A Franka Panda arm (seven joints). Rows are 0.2 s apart.
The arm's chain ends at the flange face. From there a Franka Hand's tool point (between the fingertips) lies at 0.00 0.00 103.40 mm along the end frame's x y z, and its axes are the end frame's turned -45 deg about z.
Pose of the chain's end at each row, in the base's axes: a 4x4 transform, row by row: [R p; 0 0 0 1], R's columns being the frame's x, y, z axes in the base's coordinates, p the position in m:
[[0.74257 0.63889 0.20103 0.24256], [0.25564 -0.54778 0.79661 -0.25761], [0.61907 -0.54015 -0.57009 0.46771], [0 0 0 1]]
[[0.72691 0.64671 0.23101 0.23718], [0.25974 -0.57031 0.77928 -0.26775], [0.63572 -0.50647 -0.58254 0.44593], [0 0 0 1]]
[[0.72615 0.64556 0.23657 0.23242], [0.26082 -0.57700 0.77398 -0.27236], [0.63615 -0.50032 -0.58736 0.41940], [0 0 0 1]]
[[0.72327 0.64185 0.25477 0.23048], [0.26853 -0.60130 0.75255 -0.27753], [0.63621 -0.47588 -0.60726 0.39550], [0 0 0 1]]
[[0.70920 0.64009 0.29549 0.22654], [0.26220 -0.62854 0.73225 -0.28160], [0.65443 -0.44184 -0.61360 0.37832], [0 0 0 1]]
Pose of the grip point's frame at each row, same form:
[[0.07331 0.97684 0.20103 0.26335], [0.56810 -0.20657 0.79661 -0.17524], [0.81969 0.05580 -0.57009 0.40876], [0 0 0 1]]
[[0.05671 0.97130 0.23101 0.26107], [0.58693 -0.21961 0.77928 -0.18717], [0.80765 0.09139 -0.58254 0.38570], [0 0 0 1]]
[[0.05699 0.96995 0.23657 0.25688], [0.59243 -0.22357 0.77398 -0.19233], [0.80361 0.09605 -0.58736 0.35867], [0 0 0 1]]
[[0.05757 0.96529 0.25477 0.25682], [0.61506 -0.23530 0.75255 -0.19972], [0.78637 0.11337 -0.60726 0.33271], [0 0 0 1]]
[[0.04887 0.95409 0.29549 0.25709], [0.62985 -0.25904 0.73225 -0.20589], [0.77518 0.15032 -0.61360 0.31487], [0 0 0 1]]

